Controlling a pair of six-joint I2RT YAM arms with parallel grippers.
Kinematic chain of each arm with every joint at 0, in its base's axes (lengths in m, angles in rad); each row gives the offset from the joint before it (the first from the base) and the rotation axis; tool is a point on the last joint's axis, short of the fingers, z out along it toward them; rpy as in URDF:
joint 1: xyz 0 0 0.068 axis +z
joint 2: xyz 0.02 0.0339 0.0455 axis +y
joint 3: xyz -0.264 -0.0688 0 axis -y
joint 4: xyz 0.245 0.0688 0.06 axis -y
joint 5: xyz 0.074 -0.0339 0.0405 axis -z
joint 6: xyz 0.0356 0 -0.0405 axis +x
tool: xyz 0 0 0 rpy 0 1.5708 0
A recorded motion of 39 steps. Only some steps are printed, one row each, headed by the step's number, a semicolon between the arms.
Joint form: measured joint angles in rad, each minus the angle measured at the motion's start. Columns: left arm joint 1, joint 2, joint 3, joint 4, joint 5, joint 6; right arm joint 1, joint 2, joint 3, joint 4, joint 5, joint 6.
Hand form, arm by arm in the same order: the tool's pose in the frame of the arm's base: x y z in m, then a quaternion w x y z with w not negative. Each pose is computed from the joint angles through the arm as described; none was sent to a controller.
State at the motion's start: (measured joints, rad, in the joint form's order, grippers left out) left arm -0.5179 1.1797 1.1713 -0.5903 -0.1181 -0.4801; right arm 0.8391 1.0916 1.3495 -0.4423 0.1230 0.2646
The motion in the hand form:
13: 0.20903 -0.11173 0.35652 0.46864 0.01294 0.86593 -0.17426; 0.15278 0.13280 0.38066 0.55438 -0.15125 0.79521 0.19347
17: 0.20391 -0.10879 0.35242 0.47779 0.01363 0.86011 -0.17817; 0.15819 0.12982 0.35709 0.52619 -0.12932 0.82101 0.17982
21: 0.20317 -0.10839 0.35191 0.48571 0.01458 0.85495 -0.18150; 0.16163 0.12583 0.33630 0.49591 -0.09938 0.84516 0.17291
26: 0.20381 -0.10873 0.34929 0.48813 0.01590 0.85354 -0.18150; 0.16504 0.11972 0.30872 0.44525 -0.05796 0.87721 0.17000
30: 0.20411 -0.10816 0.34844 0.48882 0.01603 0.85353 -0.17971; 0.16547 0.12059 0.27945 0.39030 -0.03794 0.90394 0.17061
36: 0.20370 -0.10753 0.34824 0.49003 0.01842 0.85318 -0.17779; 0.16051 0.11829 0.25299 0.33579 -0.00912 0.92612 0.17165
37: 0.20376 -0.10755 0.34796 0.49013 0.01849 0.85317 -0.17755; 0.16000 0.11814 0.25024 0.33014 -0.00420 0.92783 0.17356
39: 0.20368 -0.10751 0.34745 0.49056 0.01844 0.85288 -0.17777; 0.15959 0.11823 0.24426 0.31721 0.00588 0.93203 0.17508
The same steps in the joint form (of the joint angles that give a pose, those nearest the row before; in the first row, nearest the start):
13: 0.0092 -0.0874 -0.0637 0.0473 -0.0011 0.0698; -0.0854 -0.1564 -0.2926 -0.0031 0.0954 -0.0442
17: 0.0095 -0.1205 -0.1057 0.0794 -0.0008 0.0736; -0.1137 -0.1568 -0.3582 -0.0160 0.0984 0.0015
21: 0.0095 -0.1301 -0.1202 0.1045 -0.0004 0.0774; -0.1396 -0.1568 -0.4131 -0.0366 0.0973 0.0664
26: 0.0095 -0.1312 -0.1335 0.1220 -0.0007 0.0813; -0.1781 -0.1503 -0.4795 -0.0759 0.0694 0.1614
30: 0.0122 -0.1320 -0.1373 0.1251 -0.0015 0.0847; -0.1823 -0.1263 -0.5478 -0.0950 0.0328 0.2358
36: 0.0138 -0.1350 -0.1400 0.1259 -0.0015 0.0919; -0.1824 -0.1190 -0.6165 -0.1232 -0.0015 0.3235
37: 0.0137 -0.1350 -0.1411 0.1270 -0.0019 0.0923; -0.1823 -0.1183 -0.6245 -0.1228 -0.0068 0.3369
39: 0.0137 -0.1362 -0.1442 0.1301 -0.0019 0.0923; -0.1824 -0.1110 -0.6386 -0.1236 -0.0160 0.3635

